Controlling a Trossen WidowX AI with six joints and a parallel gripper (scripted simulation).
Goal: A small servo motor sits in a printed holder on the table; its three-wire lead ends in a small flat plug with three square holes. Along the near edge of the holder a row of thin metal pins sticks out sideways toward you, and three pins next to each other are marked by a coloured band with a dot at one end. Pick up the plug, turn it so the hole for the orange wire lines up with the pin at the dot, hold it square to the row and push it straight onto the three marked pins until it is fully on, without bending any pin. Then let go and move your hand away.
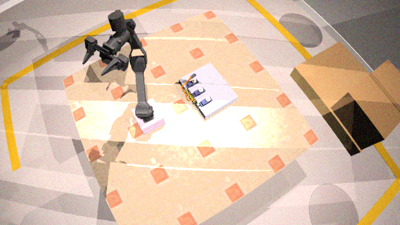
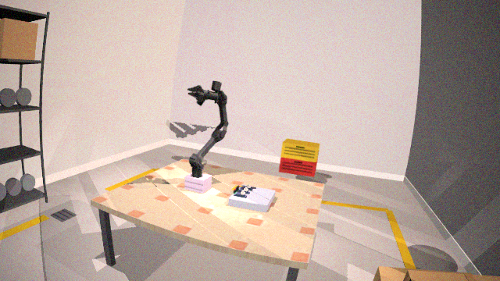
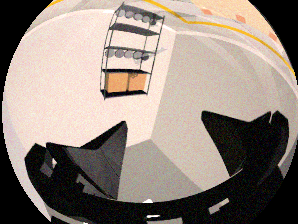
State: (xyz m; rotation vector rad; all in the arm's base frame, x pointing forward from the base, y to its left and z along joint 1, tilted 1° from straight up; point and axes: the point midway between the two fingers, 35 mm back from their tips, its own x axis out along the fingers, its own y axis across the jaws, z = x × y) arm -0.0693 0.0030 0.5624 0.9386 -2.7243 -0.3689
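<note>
The printed holder lies 550 mm ahead of my gripper tip, 50 mm to the left of it and 630 mm below it.
</note>
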